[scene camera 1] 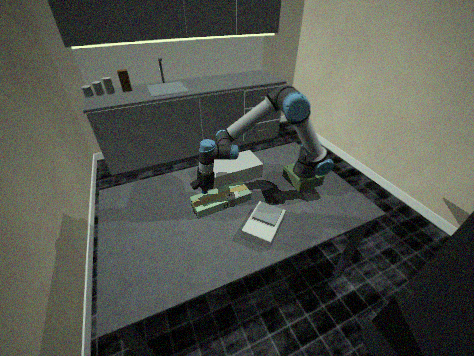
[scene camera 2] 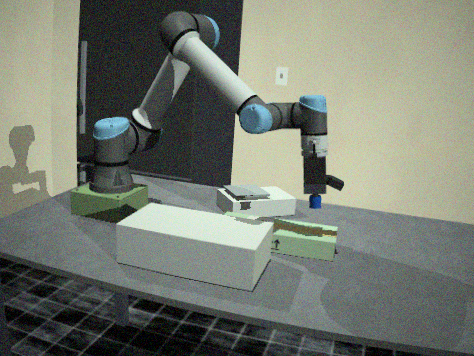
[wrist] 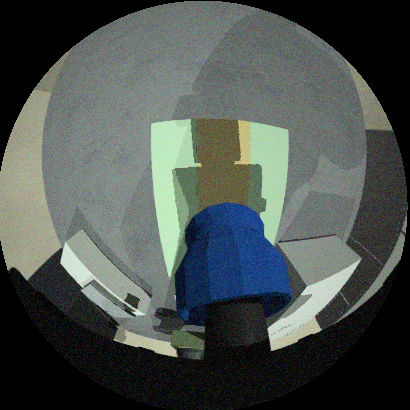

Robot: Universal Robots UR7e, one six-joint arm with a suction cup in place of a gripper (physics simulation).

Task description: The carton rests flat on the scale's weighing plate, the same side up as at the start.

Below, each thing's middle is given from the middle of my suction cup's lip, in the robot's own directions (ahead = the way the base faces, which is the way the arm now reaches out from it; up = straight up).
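Scene:
Light green carton (scene camera 2: 316, 241): 10 cm behind my suction cup and 11 cm below it. Also counted from my suction cup, the white box (scene camera 2: 231, 251) is 20 cm to the right, 30 cm behind and 9 cm below, while the white scale (scene camera 2: 251, 199) is 10 cm below, 21 cm behind and 29 cm to the left.

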